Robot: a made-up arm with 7 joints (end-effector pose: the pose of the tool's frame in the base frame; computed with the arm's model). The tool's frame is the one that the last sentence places.
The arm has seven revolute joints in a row. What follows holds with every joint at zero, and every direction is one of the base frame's. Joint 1 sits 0.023 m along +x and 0.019 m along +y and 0.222 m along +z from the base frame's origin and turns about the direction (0, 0.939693, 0.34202). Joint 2 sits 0.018 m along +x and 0.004 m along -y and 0.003 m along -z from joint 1 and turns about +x. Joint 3 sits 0.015 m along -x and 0.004 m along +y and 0.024 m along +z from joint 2 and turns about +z. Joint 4 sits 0.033 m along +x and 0.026 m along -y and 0.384 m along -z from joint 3 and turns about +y. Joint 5 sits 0.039 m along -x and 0.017 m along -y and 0.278 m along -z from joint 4 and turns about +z. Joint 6 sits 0.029 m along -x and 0.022 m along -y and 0.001 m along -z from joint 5 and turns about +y. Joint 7 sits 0.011 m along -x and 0.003 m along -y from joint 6 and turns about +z. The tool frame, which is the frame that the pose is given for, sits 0.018 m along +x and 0.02 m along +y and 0.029 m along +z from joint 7; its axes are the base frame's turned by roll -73.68, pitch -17.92 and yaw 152.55 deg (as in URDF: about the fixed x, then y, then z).
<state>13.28 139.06 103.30 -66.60 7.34 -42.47 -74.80</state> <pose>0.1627 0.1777 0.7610 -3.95 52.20 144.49</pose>
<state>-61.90 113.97 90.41 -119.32 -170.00 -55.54 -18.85</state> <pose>-0.2029 0.1655 0.4333 120.72 -87.28 -14.26</pose>
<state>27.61 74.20 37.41 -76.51 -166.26 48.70 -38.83</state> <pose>0.1717 0.5426 0.1535 73.15 9.67 -105.61</pose>
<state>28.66 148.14 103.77 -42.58 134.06 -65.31 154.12</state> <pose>0.2977 0.1004 0.7689 -50.26 143.09 43.18</pose>
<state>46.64 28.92 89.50 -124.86 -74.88 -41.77 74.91</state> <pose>-0.1362 0.3699 0.2130 -63.04 -151.56 -3.24</pose>
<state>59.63 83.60 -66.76 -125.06 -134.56 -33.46 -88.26</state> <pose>-0.1941 0.2203 0.0138 107.21 -59.16 114.27</pose>
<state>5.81 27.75 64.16 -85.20 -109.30 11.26 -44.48</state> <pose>0.1319 0.4406 -0.0684 34.42 -82.21 -34.66</pose>
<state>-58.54 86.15 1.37 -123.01 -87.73 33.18 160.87</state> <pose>0.2649 0.2130 0.4801 133.70 11.68 4.84</pose>
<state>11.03 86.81 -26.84 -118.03 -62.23 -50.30 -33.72</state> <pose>0.2235 0.3307 0.0218 -112.46 4.23 -74.45</pose>
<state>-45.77 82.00 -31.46 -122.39 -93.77 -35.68 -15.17</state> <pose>0.3624 0.1772 0.2676 -49.90 -15.35 -132.13</pose>
